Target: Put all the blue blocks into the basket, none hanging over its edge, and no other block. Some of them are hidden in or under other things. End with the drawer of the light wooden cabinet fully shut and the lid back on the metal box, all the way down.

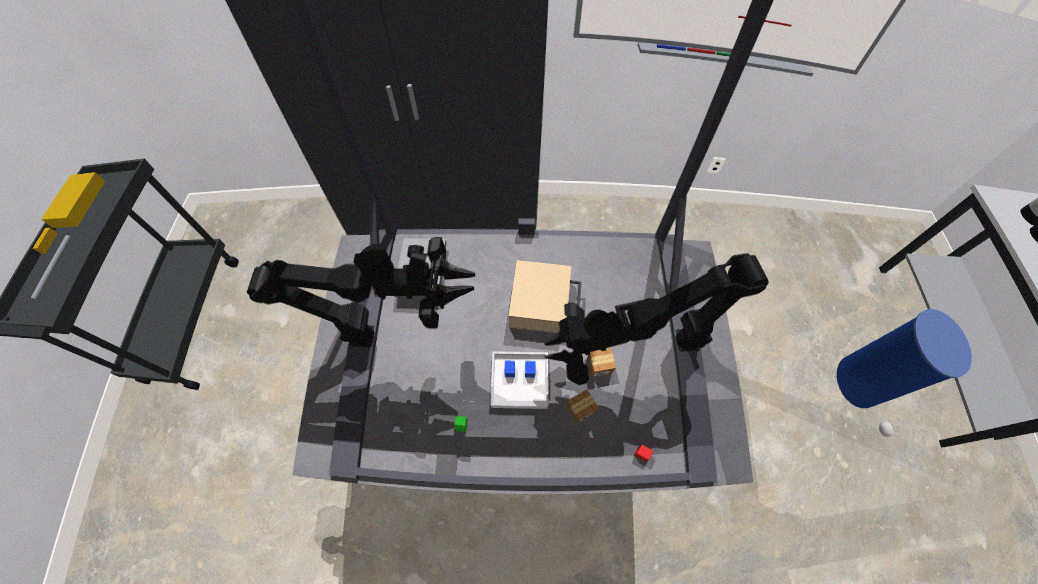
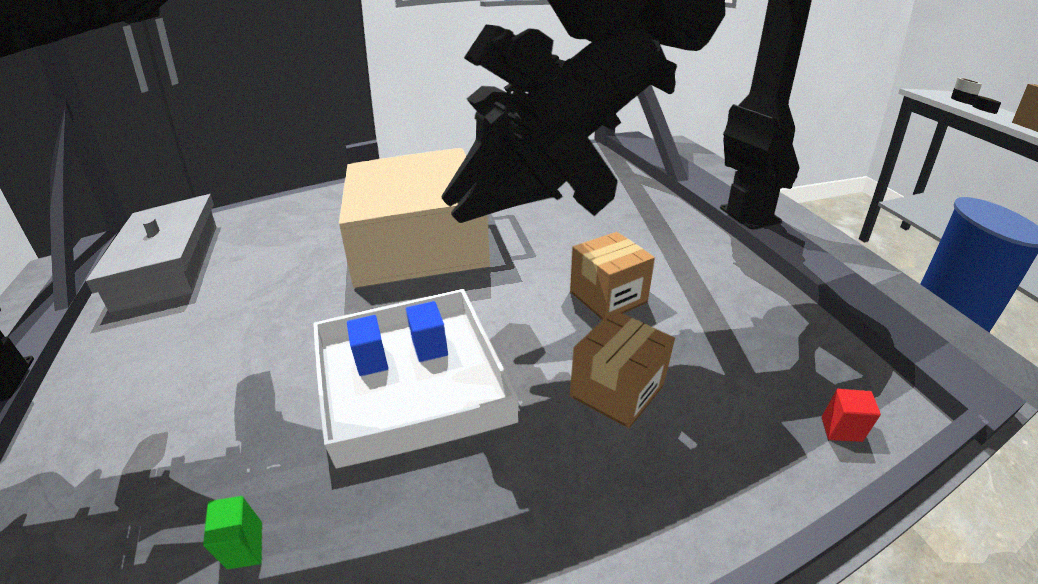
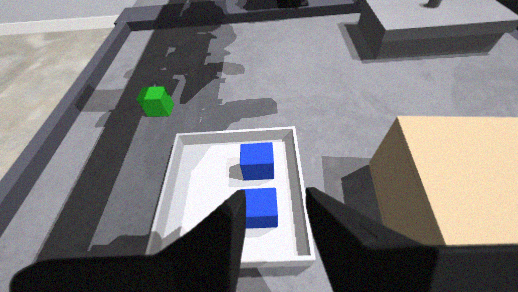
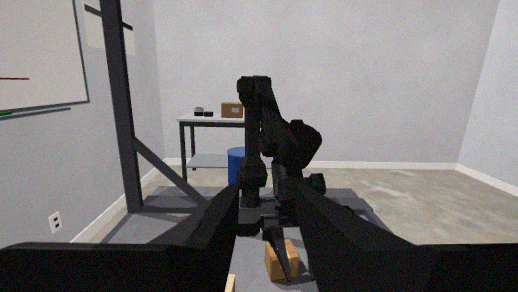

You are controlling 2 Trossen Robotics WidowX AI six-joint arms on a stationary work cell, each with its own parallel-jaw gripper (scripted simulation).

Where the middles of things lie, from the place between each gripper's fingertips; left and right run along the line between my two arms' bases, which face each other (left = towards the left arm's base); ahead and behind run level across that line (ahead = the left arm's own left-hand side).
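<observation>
My left hand is 110 mm above the light wooden cabinet (image 2: 394, 225), 190 mm past it and 30 mm to the left of it. Counted from that same left hand, the white basket (image 2: 471, 374) is 140 mm below, 40 mm ahead and 90 mm to the right, while the green block (image 3: 155, 101) is 130 mm below, 160 mm ahead and 230 mm to the right.
As for my right hand (image 1: 474, 281), it is 300 mm above the light wooden cabinet, 120 mm past it and 190 mm to the right of it. The green block is 320 mm below my right hand, 230 mm ahead of it and 20 mm to the right of it. I find the white basket 330 mm below that right hand, 110 mm ahead of it and 130 mm to the left of it.
</observation>
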